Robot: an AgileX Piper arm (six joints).
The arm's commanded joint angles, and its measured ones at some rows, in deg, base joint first. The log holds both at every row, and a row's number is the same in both.
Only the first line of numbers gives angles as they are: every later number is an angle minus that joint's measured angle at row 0.
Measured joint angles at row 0: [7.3 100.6 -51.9 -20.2 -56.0 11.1]
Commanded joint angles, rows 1 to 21: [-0.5 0.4 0.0 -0.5 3.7 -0.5]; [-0.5 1.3 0.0 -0.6 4.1 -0.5]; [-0.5 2.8 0.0 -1.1 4.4 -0.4]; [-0.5 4.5 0.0 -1.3 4.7 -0.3]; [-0.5 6.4 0.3 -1.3 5.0 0.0]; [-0.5 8.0 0.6 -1.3 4.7 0.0]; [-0.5 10.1 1.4 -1.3 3.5 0.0]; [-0.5 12.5 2.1 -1.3 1.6 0.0]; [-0.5 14.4 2.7 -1.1 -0.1 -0.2]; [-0.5 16.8 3.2 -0.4 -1.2 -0.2]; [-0.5 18.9 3.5 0.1 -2.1 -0.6]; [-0.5 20.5 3.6 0.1 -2.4 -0.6]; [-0.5 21.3 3.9 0.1 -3.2 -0.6]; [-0.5 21.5 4.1 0.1 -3.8 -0.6]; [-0.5 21.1 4.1 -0.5 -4.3 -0.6]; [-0.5 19.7 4.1 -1.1 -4.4 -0.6]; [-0.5 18.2 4.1 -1.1 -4.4 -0.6]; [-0.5 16.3 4.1 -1.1 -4.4 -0.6]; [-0.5 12.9 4.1 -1.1 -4.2 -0.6]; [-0.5 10.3 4.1 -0.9 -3.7 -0.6]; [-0.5 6.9 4.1 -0.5 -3.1 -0.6]
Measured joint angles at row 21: [-0.3 15.9 3.3 0.8 -8.0 -0.2]
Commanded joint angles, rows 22 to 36: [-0.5 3.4 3.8 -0.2 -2.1 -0.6]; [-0.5 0.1 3.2 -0.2 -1.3 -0.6]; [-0.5 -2.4 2.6 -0.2 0.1 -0.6]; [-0.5 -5.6 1.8 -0.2 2.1 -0.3]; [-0.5 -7.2 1.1 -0.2 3.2 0.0]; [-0.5 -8.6 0.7 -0.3 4.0 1.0]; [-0.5 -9.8 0.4 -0.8 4.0 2.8]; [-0.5 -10.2 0.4 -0.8 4.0 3.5]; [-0.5 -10.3 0.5 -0.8 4.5 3.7]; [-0.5 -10.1 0.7 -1.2 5.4 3.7]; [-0.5 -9.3 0.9 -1.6 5.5 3.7]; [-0.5 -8.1 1.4 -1.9 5.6 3.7]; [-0.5 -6.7 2.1 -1.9 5.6 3.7]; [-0.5 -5.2 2.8 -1.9 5.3 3.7]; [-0.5 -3.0 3.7 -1.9 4.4 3.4]
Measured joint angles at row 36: [-0.3 -8.7 1.0 -0.9 3.6 3.3]
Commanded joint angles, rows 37 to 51: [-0.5 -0.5 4.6 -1.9 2.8 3.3]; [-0.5 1.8 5.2 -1.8 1.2 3.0]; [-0.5 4.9 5.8 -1.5 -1.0 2.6]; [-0.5 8.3 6.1 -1.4 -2.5 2.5]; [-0.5 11.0 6.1 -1.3 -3.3 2.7]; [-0.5 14.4 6.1 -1.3 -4.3 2.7]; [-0.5 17.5 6.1 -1.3 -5.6 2.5]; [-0.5 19.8 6.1 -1.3 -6.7 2.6]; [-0.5 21.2 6.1 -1.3 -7.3 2.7]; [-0.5 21.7 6.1 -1.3 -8.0 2.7]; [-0.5 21.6 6.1 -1.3 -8.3 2.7]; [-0.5 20.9 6.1 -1.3 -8.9 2.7]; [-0.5 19.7 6.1 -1.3 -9.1 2.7]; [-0.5 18.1 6.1 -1.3 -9.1 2.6]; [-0.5 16.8 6.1 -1.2 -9.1 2.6]
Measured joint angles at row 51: [-0.3 19.4 5.1 0.0 -14.5 3.1]
